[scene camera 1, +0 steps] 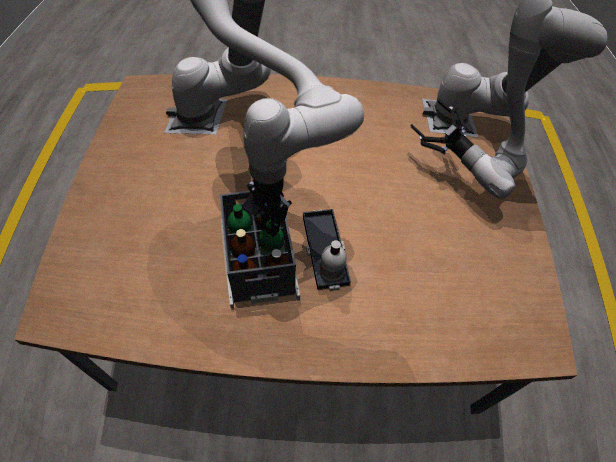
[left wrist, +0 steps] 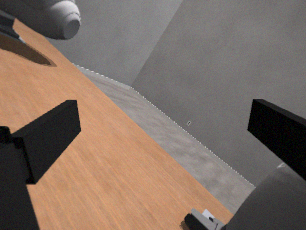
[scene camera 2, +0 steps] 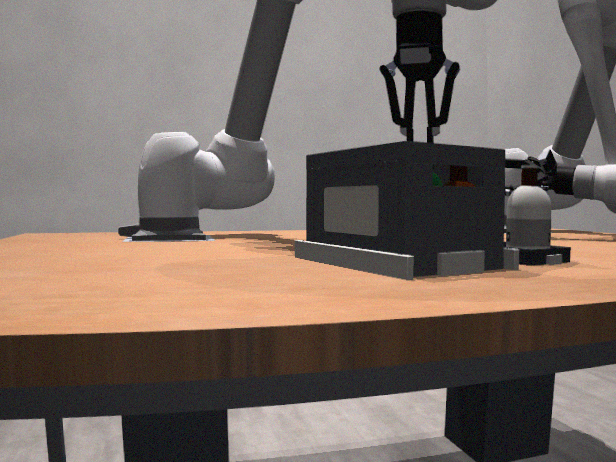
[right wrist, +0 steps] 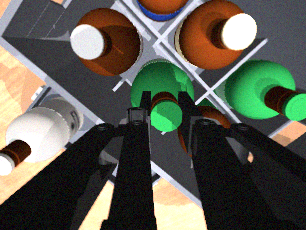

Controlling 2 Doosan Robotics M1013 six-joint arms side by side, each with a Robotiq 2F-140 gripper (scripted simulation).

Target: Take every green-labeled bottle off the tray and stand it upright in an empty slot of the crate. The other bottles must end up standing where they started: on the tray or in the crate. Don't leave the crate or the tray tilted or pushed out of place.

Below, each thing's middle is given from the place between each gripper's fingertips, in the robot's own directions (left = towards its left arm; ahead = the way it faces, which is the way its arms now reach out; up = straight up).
Labels:
Now: the crate [scene camera 2: 381,197] 100 mm below my right hand, 40 mm to the right of it and 10 mm ahead of it. The rest, counted from my right hand: tray [scene camera 1: 321,228] (170 mm to the left, 170 mm below, 30 mm behind).
The tray is 470 mm ahead of my left hand, 400 mm to the right of it and 160 mm below it. The rest, counted from my left hand: crate 610 mm to the right, 500 mm ahead, 90 mm below.

